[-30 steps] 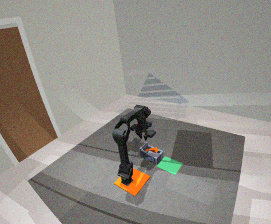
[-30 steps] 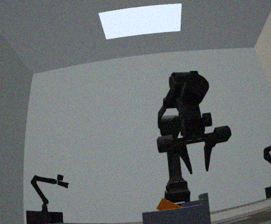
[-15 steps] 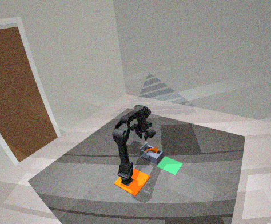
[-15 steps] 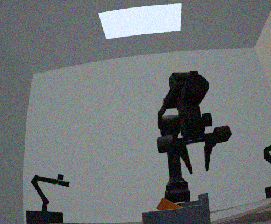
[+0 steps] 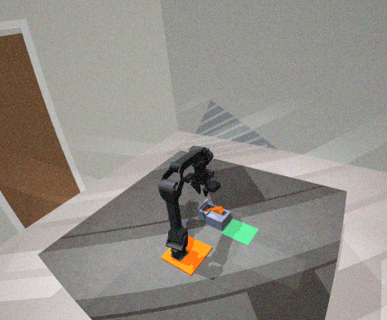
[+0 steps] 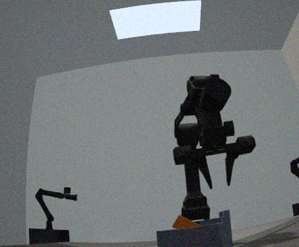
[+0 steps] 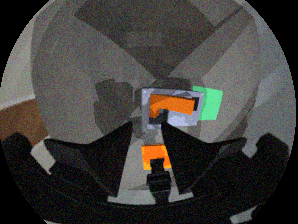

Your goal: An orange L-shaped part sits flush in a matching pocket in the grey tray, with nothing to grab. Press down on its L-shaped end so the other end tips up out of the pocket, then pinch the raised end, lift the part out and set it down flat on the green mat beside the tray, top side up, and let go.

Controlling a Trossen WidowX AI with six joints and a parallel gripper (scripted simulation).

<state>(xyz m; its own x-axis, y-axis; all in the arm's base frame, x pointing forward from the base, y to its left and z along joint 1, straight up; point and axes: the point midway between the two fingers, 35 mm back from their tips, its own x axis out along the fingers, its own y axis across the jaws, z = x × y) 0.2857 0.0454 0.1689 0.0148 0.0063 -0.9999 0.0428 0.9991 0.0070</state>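
Right now the orange L-shaped part is 100 mm below my gripper tip, 40 mm to the right of it and 10 mm behind it. Round my gripper tip: tray wall 100 mm below, 90 mm to the right, 30 mm ahead; then green mat 220 mm to the right, 160 mm below, 10 mm behind.
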